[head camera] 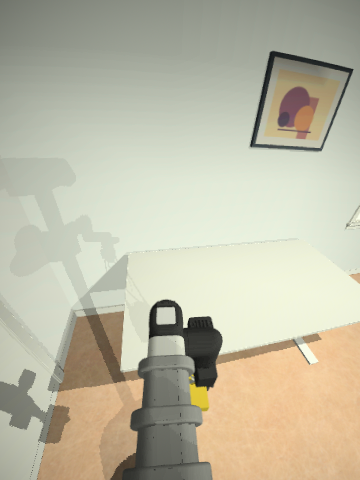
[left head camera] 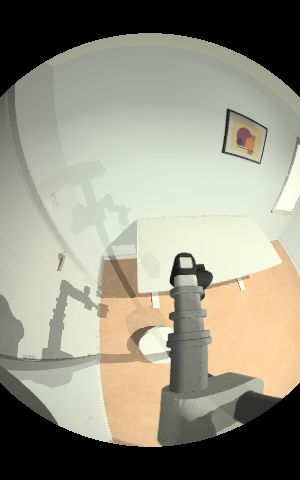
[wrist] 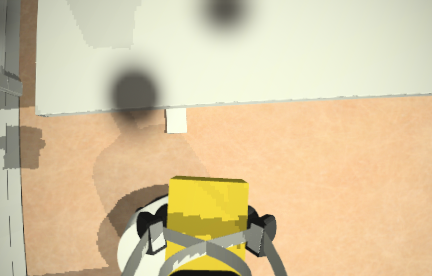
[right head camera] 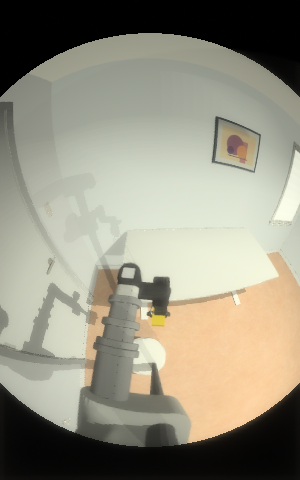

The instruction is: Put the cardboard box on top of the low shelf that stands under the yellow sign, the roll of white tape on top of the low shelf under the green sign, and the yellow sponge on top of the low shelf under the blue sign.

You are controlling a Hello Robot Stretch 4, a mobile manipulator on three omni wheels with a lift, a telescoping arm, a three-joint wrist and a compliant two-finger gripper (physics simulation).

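Where they show: gripper, fingertip midpoint: (head camera: 194,387) (wrist: 206,220); robot's base at its link origin: (left head camera: 159,343) (right head camera: 144,354).
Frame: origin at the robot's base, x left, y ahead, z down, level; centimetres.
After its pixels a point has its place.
Note:
The yellow sponge (head camera: 199,399) {x -9.4, y 23.3, z -87.8 cm} (right head camera: 158,320) {x -9.1, y 23.4, z -87.9 cm} (wrist: 207,200) {x -8.7, y 29.9, z -87.9 cm} is held between the two fingertips of my gripper (right head camera: 159,314) {x -8.8, y 27.4, z -83.7 cm} (wrist: 206,220) {x -8.8, y 27.4, z -83.7 cm}, which is shut on it. In the wrist view the sponge hangs in front of the table's near edge, above the floor and to the right of a round white seat. The arm hides part of the sponge in the head camera view. The cardboard box, the white tape, the low shelves and the coloured signs do not show in these views.
A white table (head camera: 250,290) {x -50.8, y 76.8, z -69.2 cm} (left head camera: 215,240) {x -48.9, y 85.7, z -69.2 cm} (right head camera: 210,255) {x -54.1, y 83.3, z -69.2 cm} (wrist: 300,50) {x -22.0, y 50.7, z -69.2 cm} stands against the wall ahead. The round white seat (left head camera: 154,345) {x 5.3, y -0.9, z -18.7 cm} (right head camera: 152,355) {x -8.0, y 1.2, z -18.7 cm} (wrist: 129,252) {x 16.1, y 0.5, z -18.7 cm} stands near its front left. A wall and door are on the left. A framed picture (head camera: 302,107) {x -79.6, y 129.7, z -164.1 cm} hangs above the table.

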